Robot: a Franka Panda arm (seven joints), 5 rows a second.
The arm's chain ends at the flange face. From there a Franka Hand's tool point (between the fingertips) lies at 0.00 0.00 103.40 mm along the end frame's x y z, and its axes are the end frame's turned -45 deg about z.
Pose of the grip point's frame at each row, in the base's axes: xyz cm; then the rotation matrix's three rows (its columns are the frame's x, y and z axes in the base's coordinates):
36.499 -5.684 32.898; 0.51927 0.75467 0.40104; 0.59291 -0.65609 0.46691; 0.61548 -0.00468 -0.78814
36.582 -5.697 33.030; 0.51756 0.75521 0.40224; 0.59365 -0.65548 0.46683; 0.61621 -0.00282 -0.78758
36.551 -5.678 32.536; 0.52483 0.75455 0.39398; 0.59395 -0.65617 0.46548; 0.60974 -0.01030 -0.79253
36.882 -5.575 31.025; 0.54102 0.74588 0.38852; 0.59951 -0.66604 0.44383; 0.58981 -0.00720 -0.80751
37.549 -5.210 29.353; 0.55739 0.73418 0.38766; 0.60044 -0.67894 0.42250; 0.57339 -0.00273 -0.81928
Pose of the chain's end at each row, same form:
32.352 -10.512 41.047; 0.90081 0.16645 0.40104; -0.04468 -0.88318 0.46691; 0.43190 -0.43852 -0.78814
32.423 -10.524 41.174; 0.89998 0.16804 0.40224; -0.04372 -0.88327 0.46683; 0.43373 -0.43772 -0.78758
32.477 -10.491 40.731; 0.90466 0.16244 0.39398; -0.04400 -0.88397 0.46548; 0.42387 -0.43843 -0.79253
32.865 -10.164 39.375; 0.90998 0.14486 0.38852; -0.04704 -0.89488 0.44383; 0.41197 -0.42215 -0.80751
33.541 -9.579 37.824; 0.91328 0.12501 0.38766; -0.05551 -0.90466 0.42250; 0.40352 -0.40738 -0.81928

